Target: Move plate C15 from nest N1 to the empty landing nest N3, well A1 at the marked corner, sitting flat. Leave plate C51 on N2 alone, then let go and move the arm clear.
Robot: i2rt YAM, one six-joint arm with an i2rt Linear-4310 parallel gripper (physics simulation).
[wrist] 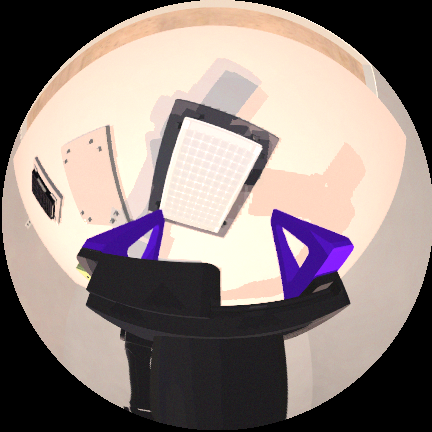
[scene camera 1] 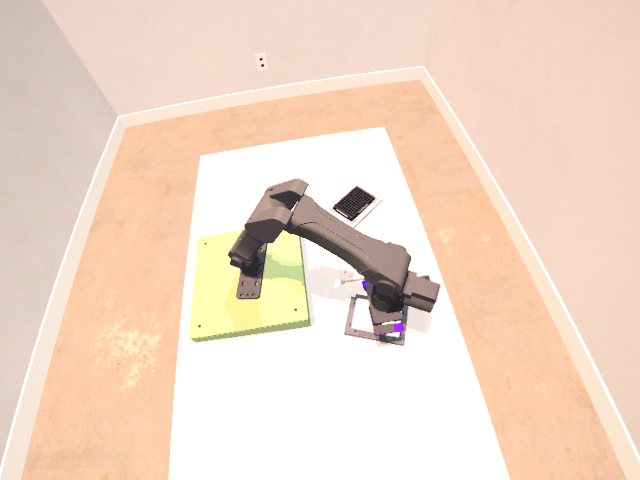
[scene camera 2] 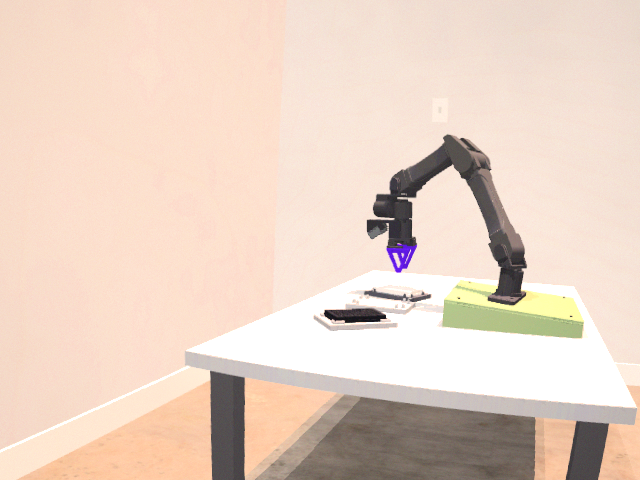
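A white gridded plate [scene camera 1: 361,316] [scene camera 2: 398,290] [wrist: 210,175] sits in a dark grey nest [scene camera 1: 349,320] [scene camera 2: 413,298] [wrist: 200,111]. A black plate [scene camera 1: 354,202] [scene camera 2: 355,315] [wrist: 44,195] sits in a white nest [scene camera 1: 369,209] [scene camera 2: 361,325]. Between them lies an empty pale nest [scene camera 2: 379,307] [wrist: 90,175] with small posts, mostly hidden by the arm in scene camera 1. Labels and the A1 mark cannot be read, so I cannot tell which plate is C15. My gripper [scene camera 1: 383,307] [scene camera 2: 399,269] [wrist: 217,214] is open and empty, pointing down well above the white plate.
The arm stands on a yellow-green block [scene camera 1: 222,284] [scene camera 2: 516,322] on the white table [scene camera 1: 320,413] [scene camera 2: 413,361]. The forearm reaches over the area between the block and the nests. Walls stand beyond the table.
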